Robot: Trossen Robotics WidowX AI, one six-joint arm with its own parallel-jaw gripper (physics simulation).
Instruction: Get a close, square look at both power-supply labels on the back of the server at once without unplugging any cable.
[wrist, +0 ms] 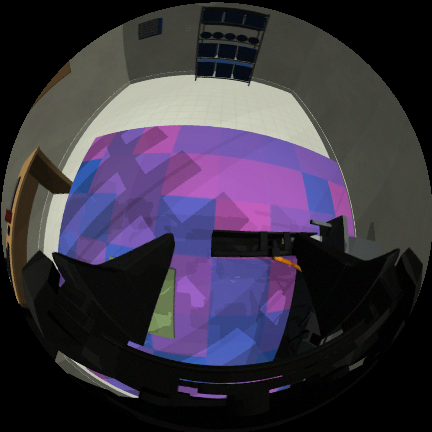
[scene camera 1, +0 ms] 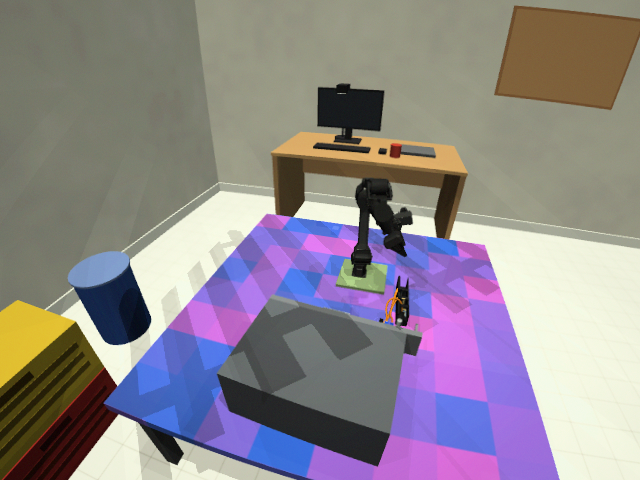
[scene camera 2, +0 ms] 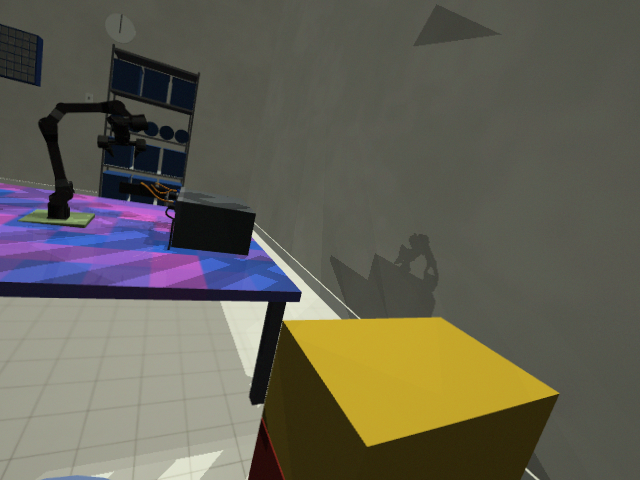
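Seen in the pictures: gripper, fingertip midpoint: (wrist: 236,240) (scene camera 1: 405,250) (scene camera 2: 124,157); arm's base, origin of the base link: (scene camera 1: 359,273) (scene camera 2: 58,217).
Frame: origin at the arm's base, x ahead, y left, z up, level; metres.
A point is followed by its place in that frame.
Observation:
The dark grey server (scene camera 1: 320,372) @(x 0.665, y -0.049, z 0.183 m) (scene camera 2: 211,227) @(x 0.557, y -0.282, z 0.094 m) lies on the table, its cabled back facing the arm. A black slotted cable arm (scene camera 1: 402,310) (scene camera 2: 131,188) @(x 0.248, y 0.149, z 0.144 m) (wrist: 235,244) @(x 0.242, y 0.172, z 0.117 m) sticks out from one end of that back. Orange cables (scene camera 1: 388,305) @(x 0.383, y 0.112, z 0.184 m) (scene camera 2: 153,191) @(x 0.344, y 0.147, z 0.146 m) (wrist: 287,262) @(x 0.321, y 0.134, z 0.162 m) run between it and the back. The power-supply labels cannot be made out in any view; in the wrist view the right finger hides much of the back. My gripper (scene camera 1: 402,251) @(x 0.205, y 0.156, z 0.283 m) (scene camera 2: 124,152) @(x 0.205, y 0.156, z 0.283 m) (wrist: 236,239) @(x 0.205, y 0.156, z 0.283 m) is open and empty, pointing down, high above the table and apart from the server and cable arm.
The arm stands on a green base plate (scene camera 1: 345,282) @(x 0.086, y -0.053, z 0.004 m) (scene camera 2: 82,221) @(x 0.088, y -0.045, z 0.004 m) (wrist: 168,312) @(x 0.097, y -0.004, z 0.005 m) on the patterned table (scene camera 1: 465,372) @(x 0.449, y 0.406, z -0.011 m) (scene camera 2: 129,268) @(x 0.275, y -0.527, z -0.011 m) (wrist: 235,175) @(x 0.278, y 0.397, z -0.011 m). A grey bracket (scene camera 1: 412,344) @(x 0.493, y 0.195, z 0.144 m) (wrist: 340,232) @(x 0.471, y 0.180, z 0.174 m) juts from the server's back corner. A blue bin (scene camera 1: 116,304) and yellow cabinet (scene camera 1: 31,335) (scene camera 2: 413,366) stand beside the table.

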